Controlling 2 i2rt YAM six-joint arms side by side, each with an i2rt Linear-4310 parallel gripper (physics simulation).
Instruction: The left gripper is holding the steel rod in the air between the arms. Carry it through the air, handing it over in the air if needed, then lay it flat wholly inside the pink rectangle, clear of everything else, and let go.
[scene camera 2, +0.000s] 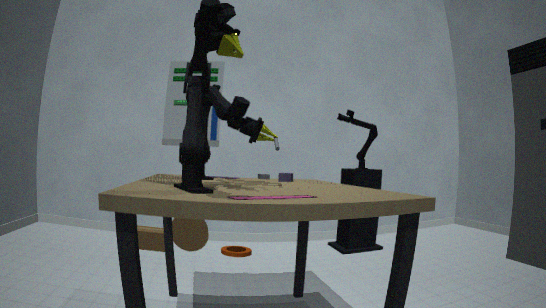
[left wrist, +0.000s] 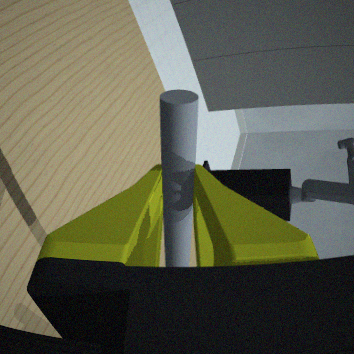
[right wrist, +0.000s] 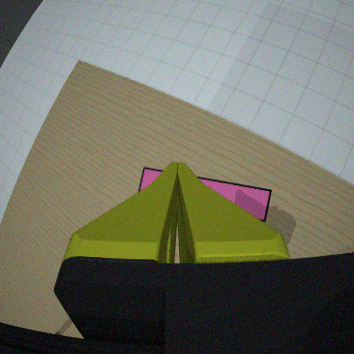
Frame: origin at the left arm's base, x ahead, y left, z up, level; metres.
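Where they show: left gripper, between the fingertips: (scene camera 2: 276, 139) (left wrist: 177, 175); right gripper, between the fingertips: (scene camera 2: 242, 56) (right wrist: 176, 174); right arm's base, origin of its link: (scene camera 2: 191, 189).
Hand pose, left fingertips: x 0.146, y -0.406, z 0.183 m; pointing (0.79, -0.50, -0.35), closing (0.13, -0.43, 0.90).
Note:
Things, the pixels of their top centre, and the offset from my left fingertips. Level surfaces: height alone.
- wooden table, height of its surface: 0.183 m down
- purple block, centre of its top: (scene camera 2: 286, 173) 0.232 m ahead, 0.201 m left, 0.143 m down
- grey block, centre of its top: (scene camera 2: 263, 174) 0.261 m ahead, 0.416 m left, 0.158 m down
The grey steel rod (scene camera 2: 277, 143) (left wrist: 179, 135) is held between the fingertips of my left gripper (scene camera 2: 275, 137) (left wrist: 177, 175), which is shut on it. In scene camera 2 the rod hangs in the air above the table, steeply tilted, its lower end free. My right gripper (scene camera 2: 242, 56) (right wrist: 176, 174) is shut and empty, higher up and to the left in scene camera 2. The pink rectangle (scene camera 2: 295, 197) (right wrist: 227, 192) lies on the table near its front edge; in the right wrist view the fingers hide part of it and a shadow falls on its right end.
The wooden table (scene camera 2: 360, 201) (left wrist: 75, 75) (right wrist: 100, 130) bears a purple block (scene camera 2: 285, 177) and a grey block (scene camera 2: 263, 176) at the back in scene camera 2. Another robot arm on a black pedestal (scene camera 2: 361, 177) stands beyond the table. An orange ring (scene camera 2: 224, 252) lies on the floor.

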